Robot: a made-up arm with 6 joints. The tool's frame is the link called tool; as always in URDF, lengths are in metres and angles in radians. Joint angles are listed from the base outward. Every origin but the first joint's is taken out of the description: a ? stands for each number. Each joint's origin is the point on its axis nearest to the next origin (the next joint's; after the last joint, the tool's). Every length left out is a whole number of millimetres.
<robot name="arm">
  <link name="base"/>
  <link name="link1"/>
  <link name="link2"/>
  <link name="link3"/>
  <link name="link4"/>
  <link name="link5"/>
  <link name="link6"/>
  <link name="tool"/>
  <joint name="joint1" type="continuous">
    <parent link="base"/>
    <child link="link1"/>
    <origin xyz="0 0 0.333" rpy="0 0 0"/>
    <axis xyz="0 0 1"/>
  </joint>
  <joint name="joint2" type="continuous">
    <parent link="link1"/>
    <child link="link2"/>
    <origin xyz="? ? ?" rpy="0 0 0"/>
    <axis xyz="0 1 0"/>
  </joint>
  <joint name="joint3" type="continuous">
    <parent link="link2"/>
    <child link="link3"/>
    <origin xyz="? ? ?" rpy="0 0 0"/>
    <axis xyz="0 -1 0"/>
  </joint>
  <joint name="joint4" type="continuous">
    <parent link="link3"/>
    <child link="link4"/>
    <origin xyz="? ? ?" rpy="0 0 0"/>
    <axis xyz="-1 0 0"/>
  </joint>
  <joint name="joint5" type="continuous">
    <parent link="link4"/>
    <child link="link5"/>
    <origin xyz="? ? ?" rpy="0 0 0"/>
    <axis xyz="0 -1 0"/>
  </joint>
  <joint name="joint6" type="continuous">
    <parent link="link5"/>
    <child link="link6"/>
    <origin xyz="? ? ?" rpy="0 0 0"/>
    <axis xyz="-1 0 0"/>
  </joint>
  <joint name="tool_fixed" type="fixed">
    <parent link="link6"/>
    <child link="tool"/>
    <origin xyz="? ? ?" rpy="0 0 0"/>
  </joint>
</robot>
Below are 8 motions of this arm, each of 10 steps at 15 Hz.
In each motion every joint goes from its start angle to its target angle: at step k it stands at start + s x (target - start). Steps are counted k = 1, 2, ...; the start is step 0. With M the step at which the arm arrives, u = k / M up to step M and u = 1 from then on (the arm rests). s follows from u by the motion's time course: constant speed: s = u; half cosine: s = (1 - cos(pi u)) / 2; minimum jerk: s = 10 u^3 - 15 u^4 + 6 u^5.
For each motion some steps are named. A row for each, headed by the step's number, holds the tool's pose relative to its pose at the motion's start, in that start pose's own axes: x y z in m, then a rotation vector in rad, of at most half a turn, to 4 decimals.
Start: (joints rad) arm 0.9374 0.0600 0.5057 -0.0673 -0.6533 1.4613
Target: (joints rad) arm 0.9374 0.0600 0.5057 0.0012 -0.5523 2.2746
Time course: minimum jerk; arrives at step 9
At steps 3, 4, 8, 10:
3: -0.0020 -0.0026 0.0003 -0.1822 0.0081 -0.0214
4: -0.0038 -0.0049 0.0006 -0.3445 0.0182 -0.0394
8: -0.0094 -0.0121 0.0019 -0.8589 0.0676 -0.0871
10: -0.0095 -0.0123 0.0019 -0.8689 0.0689 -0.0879

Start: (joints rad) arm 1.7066 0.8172 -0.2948 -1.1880 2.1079 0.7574
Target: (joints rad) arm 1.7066 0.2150 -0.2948 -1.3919 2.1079 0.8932
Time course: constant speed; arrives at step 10
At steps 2, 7, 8, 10:
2: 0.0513 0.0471 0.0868 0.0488 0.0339 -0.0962
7: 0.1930 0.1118 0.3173 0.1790 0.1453 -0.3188
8: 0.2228 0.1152 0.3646 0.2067 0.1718 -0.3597
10: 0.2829 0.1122 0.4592 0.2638 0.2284 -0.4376

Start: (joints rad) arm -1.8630 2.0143 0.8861 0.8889 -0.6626 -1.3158
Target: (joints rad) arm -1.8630 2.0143 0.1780 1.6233 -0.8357 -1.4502
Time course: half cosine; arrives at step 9
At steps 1, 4, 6, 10:
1: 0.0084 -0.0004 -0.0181 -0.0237 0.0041 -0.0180
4: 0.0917 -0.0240 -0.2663 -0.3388 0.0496 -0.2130
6: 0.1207 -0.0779 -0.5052 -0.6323 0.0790 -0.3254
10: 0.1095 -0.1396 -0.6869 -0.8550 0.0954 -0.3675

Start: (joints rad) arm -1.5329 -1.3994 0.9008 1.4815 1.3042 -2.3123
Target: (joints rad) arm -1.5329 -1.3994 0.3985 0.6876 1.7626 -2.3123
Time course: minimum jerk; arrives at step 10
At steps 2, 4, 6, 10:
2: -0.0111 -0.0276 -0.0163 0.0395 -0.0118 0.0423
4: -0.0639 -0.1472 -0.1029 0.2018 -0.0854 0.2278
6: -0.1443 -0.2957 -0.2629 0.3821 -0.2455 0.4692
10: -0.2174 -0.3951 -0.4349 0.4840 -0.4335 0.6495

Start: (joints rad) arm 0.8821 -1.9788 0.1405 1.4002 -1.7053 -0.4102
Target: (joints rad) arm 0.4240 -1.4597 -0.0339 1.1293 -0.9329 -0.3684
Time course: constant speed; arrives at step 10
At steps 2, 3, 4, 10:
2: -0.0814 0.1915 -0.0024 -0.1509 -0.1688 0.0339
3: -0.1126 0.2877 -0.0132 -0.2276 -0.2441 0.0527
4: -0.1367 0.3832 -0.0299 -0.3046 -0.3131 0.0727
10: -0.1195 0.9004 -0.2187 -0.7528 -0.5890 0.2154

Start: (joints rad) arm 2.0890 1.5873 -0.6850 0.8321 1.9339 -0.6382
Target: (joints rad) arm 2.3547 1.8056 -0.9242 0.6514 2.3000 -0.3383
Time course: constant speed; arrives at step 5
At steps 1, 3, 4, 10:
1: -0.0630 0.0407 -0.0359 -0.0205 0.0053 -0.0202
3: -0.1949 0.1309 -0.0714 -0.0848 0.0246 -0.0729
4: -0.2602 0.1798 -0.0711 -0.1293 0.0397 -0.1030
10: -0.3230 0.2306 -0.0594 -0.1821 0.0587 -0.1339

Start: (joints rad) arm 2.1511 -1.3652 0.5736 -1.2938 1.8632 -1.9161
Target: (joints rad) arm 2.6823 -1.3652 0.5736 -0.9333 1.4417 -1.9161
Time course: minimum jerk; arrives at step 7
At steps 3, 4, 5, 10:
3: 0.1650 -0.0117 0.0778 -0.0337 -0.0711 -0.0689
4: 0.2765 -0.0029 0.1476 -0.0589 -0.1253 -0.1196
5: 0.3640 0.0157 0.2145 -0.0805 -0.1736 -0.1634
10: 0.4169 0.0331 0.2612 -0.0945 -0.2064 -0.1922

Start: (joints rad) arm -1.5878 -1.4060 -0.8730 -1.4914 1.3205 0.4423
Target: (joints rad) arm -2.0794 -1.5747 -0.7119 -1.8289 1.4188 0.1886
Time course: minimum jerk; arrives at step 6
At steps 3, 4, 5, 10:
3: 0.0461 0.1082 0.0794 0.2929 -0.2363 -0.0813
4: 0.0508 0.1714 0.1300 0.4703 -0.3615 -0.0918
5: 0.0449 0.2090 0.1598 0.5781 -0.4309 -0.0857
10: 0.0428 0.2166 0.1657 0.6001 -0.4443 -0.0834

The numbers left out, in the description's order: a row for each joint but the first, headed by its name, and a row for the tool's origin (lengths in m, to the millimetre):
joint2: 0 0 0
joint3: 0 0 0.628
joint4: 1.046 0 0
joint5: 0 -0.228 0
joint6: 0 0 0
tool: 0 0 0

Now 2 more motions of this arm.
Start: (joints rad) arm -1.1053 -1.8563 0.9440 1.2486 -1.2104 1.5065
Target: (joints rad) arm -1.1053 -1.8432 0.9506 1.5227 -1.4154 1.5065
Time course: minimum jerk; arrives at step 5
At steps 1, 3, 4, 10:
1: -0.0030 -0.0015 0.0009 -0.0058 0.0155 0.0110
3: -0.0355 -0.0171 0.0138 -0.0578 0.1868 0.1288
4: -0.0486 -0.0233 0.0212 -0.0733 0.2600 0.1769
10: -0.0516 -0.0247 0.0229 -0.0762 0.2765 0.1875

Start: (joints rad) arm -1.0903 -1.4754 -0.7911 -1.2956 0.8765 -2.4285
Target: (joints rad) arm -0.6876 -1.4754 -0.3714 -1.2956 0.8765 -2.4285
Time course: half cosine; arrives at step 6
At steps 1, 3, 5, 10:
1: 0.0042 -0.0261 -0.0152 0.0362 -0.0043 -0.0137
3: 0.0335 -0.1734 -0.1366 0.2760 -0.0320 -0.0851
5: 0.0756 -0.2748 -0.2888 0.5230 -0.0591 -0.1254
10: 0.0840 -0.2857 -0.3140 0.5616 -0.0632 -0.1287

